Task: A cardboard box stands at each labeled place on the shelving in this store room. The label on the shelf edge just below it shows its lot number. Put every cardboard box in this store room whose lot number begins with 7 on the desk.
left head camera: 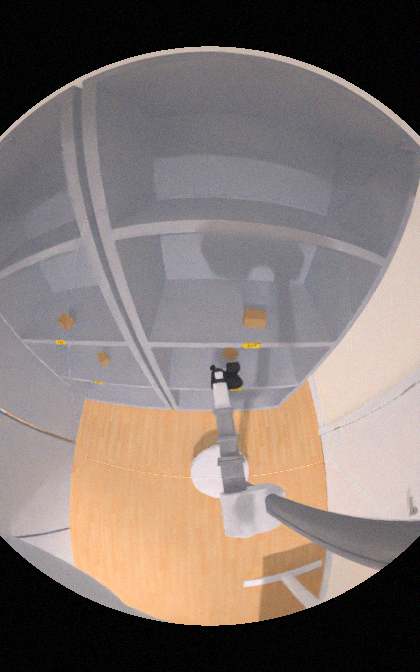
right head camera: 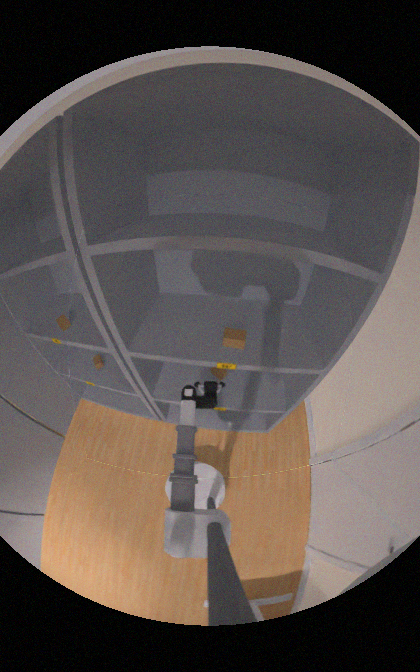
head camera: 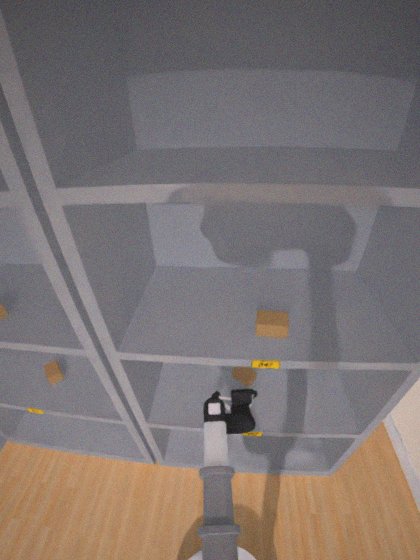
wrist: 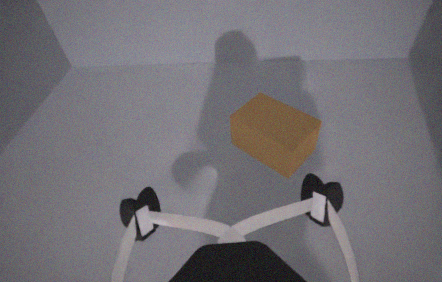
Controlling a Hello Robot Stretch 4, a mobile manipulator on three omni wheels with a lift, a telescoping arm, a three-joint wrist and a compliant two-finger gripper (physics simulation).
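Places are measured from the robot's base along level axes (x left, y back, z up), in centimetres.
Where they show: gripper, fingertip midpoint: (wrist: 230, 197).
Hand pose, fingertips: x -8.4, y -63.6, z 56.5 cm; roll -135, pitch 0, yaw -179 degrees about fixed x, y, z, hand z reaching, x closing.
Observation:
Things, the pixels of their centre, and the offset from my fingertips. "*": a spot on its surface instead.
- cardboard box, body centre: (wrist: 273, 133) (head camera: 244, 374) dx -5.8, dy -11.0, dz -3.4 cm
- yellow label, surface spot: (head camera: 265, 364) * dx -6.0, dy +13.4, dz +38.3 cm
- lower box, body centre: (head camera: 53, 372) dx +84.5, dy -14.1, dz -3.4 cm
My gripper (head camera: 237, 397) (right head camera: 210, 386) (wrist: 230, 197) is open, with nothing between its fingers, at the lower shelf space of the right bay. A cardboard box (head camera: 244, 375) (left head camera: 230, 353) (right head camera: 218, 372) (wrist: 275, 132) sits turned at an angle beyond the fingertips, right of centre in the wrist view, apart from them. Its edge label (head camera: 252, 434) (right head camera: 220, 409) is partly hidden in the head view. Another box (head camera: 272, 324) (left head camera: 254, 318) (right head camera: 234, 338) stands one shelf higher, above a yellow label (head camera: 265, 364) (left head camera: 251, 345) (right head camera: 226, 366). The lot numbers are too blurred to read surely. The desk does not show.
The left bay holds an upper box (left head camera: 66, 321) (right head camera: 63, 322) and a lower box (head camera: 53, 372) (left head camera: 103, 358) (right head camera: 98, 361). Uprights and side panels bound the bays. A shelf board (head camera: 175, 361) runs above the gripper's space. A wall (left head camera: 370, 350) stands at the right.

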